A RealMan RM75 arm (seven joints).
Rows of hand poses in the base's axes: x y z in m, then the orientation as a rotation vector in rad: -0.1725, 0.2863, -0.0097, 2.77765, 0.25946, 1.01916; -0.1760, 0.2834, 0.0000, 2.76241, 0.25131, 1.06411; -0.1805, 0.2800, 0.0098, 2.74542, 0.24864, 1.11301; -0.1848, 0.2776, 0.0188, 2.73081, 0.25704, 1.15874; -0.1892, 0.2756, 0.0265, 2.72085, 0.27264, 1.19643; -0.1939, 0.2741, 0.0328, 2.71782, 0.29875, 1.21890; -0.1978, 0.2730, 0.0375, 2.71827, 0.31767, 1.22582; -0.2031, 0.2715, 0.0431, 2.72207, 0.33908, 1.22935; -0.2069, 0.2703, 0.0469, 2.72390, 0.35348, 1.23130; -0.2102, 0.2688, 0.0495, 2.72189, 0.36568, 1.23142; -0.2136, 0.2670, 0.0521, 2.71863, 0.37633, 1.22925; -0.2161, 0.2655, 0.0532, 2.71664, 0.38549, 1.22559; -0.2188, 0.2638, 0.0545, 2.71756, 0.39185, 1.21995; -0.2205, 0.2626, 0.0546, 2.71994, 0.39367, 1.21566; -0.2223, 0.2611, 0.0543, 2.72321, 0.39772, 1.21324; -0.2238, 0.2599, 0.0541, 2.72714, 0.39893, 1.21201; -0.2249, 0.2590, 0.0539, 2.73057, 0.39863, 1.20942; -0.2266, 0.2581, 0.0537, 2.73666, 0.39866, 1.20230
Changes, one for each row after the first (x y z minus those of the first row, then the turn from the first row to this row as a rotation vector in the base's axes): -0.0035, -0.0029, 0.0097, 0.00437, -0.03199, -0.00135; -0.0080, -0.0063, 0.0195, 0.00857, -0.06641, 0.00141; -0.0123, -0.0087, 0.0285, 0.01264, -0.09734, 0.01166; -0.0167, -0.0107, 0.0362, 0.01701, -0.12143, 0.02642; -0.0214, -0.0122, 0.0425, 0.01996, -0.13356, 0.04690; -0.0253, -0.0133, 0.0472, 0.02066, -0.13605, 0.06063; -0.0306, -0.0148, 0.0528, 0.02261, -0.13527, 0.07611; -0.0344, -0.0160, 0.0566, 0.02320, -0.13475, 0.08628; -0.0377, -0.0175, 0.0592, 0.02005, -0.13463, 0.09386; -0.0411, -0.0193, 0.0618, 0.01508, -0.13373, 0.09976; -0.0436, -0.0208, 0.0629, 0.01078, -0.13166, 0.10471; -0.0463, -0.0225, 0.0642, 0.00849, -0.12767, 0.10808; -0.0480, -0.0237, 0.0643, 0.00855, -0.12429, 0.10902; -0.0498, -0.0252, 0.0640, 0.00991, -0.12152, 0.11194; -0.0513, -0.0264, 0.0638, 0.01266, -0.11941, 0.11334; -0.0524, -0.0273, 0.0636, 0.01458, -0.11680, 0.11340; -0.0541, -0.0282, 0.0634, 0.01689, -0.11070, 0.11345
